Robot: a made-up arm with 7 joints.
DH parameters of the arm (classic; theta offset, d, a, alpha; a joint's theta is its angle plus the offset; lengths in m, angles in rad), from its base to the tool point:
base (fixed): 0 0 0 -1.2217
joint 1: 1.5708 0 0 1.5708
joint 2: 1.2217 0 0 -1.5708
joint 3: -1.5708 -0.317 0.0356 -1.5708
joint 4: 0 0 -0.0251 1.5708
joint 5: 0 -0.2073 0 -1.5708
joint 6: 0 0 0 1.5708
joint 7: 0 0 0 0
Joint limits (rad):
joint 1: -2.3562..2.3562
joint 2: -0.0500..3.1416
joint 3: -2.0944..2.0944
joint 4: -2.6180..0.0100
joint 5: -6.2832..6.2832
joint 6: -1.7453..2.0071
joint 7: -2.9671..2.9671
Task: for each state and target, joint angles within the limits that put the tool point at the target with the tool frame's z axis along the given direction. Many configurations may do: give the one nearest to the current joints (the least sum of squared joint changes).
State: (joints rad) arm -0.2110 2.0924 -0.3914 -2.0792 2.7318 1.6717 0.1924
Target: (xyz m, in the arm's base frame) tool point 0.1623 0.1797 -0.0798 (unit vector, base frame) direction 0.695 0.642 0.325
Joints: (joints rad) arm -0.0315 1.6593 -0.5656 -2.4506 2.5022 1.3408 0.1924
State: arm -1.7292 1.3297 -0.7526 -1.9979 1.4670 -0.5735 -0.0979
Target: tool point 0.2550 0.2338 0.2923 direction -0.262 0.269 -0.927
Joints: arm -1.6812 1.6040 -0.7749 -1.3379 1.4846 -0.4294 -0.0979
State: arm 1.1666 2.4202 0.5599 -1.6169 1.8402 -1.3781 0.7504
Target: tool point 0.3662 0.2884 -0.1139 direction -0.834 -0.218 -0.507
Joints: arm 1.7095 2.6323 0.7560 -1.1122 2.4835 -1.3476 0.7504
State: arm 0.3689 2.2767 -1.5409 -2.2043 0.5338 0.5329 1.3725
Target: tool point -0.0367 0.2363 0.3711 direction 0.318 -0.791 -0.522
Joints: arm 0.0327 3.1301 -1.7638 -1.4221 0.4046 0.4402 1.3725
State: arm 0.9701 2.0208 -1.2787 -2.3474 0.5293 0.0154 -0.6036
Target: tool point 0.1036 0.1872 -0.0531 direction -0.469 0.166 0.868
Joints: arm 0.2764 2.0050 -0.6256 -2.6161 0.1400 0.5220 -0.6036
